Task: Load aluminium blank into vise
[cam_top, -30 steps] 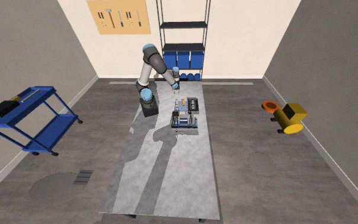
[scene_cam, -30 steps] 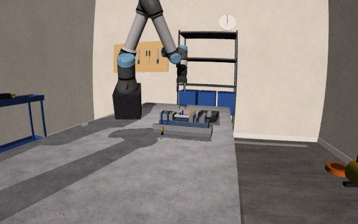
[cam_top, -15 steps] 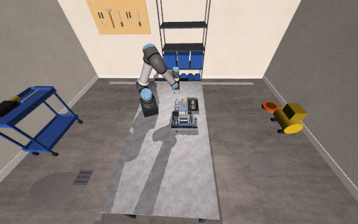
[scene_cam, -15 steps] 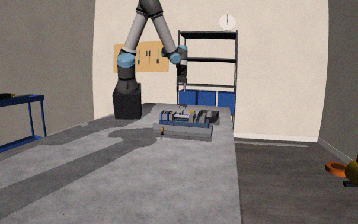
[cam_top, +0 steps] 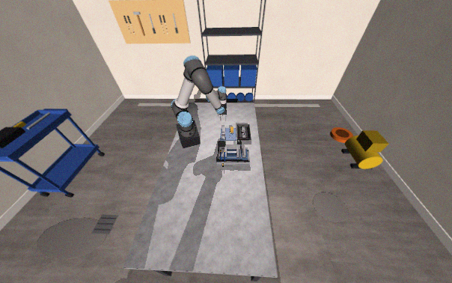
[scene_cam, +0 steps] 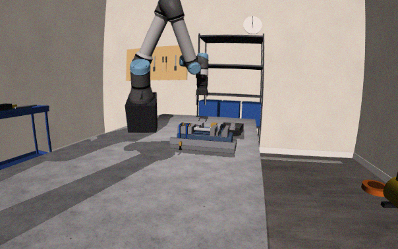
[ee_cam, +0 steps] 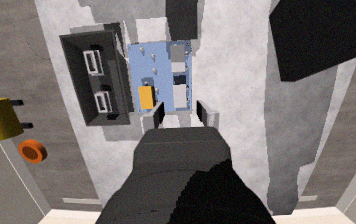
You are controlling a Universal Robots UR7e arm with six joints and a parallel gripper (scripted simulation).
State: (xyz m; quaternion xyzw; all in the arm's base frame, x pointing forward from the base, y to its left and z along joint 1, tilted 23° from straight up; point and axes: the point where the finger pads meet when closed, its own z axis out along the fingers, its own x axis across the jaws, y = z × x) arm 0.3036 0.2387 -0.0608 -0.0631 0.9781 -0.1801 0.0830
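Now: the brass blank 15 cm below my hand, 9 cm ahead of it and 1 cm to the left of it. From my hand the other things lie so: vise (36 cm to the right, 14 cm below, 14 cm ahead).
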